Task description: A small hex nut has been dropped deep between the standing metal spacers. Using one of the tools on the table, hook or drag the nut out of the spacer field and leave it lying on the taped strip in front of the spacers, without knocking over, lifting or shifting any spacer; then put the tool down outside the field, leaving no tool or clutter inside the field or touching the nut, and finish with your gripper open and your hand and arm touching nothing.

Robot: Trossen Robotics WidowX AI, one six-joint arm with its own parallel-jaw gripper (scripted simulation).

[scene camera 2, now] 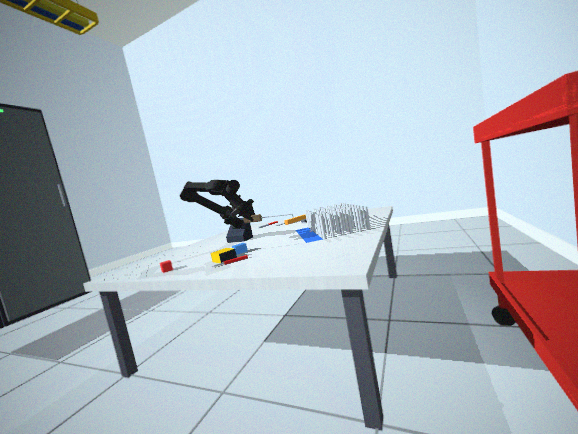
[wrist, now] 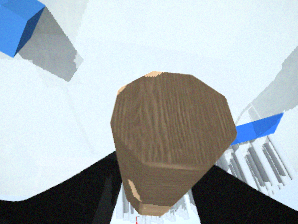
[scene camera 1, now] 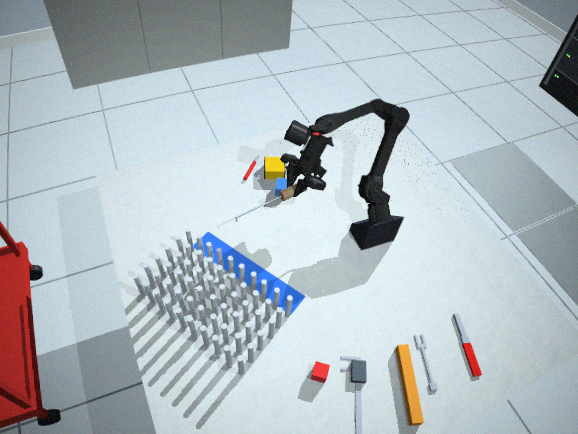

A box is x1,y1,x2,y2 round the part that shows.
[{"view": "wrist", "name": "my gripper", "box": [0,151,297,223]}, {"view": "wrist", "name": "metal rod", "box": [109,72,236,217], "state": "held by my gripper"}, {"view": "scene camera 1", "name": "my gripper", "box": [280,149,326,196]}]
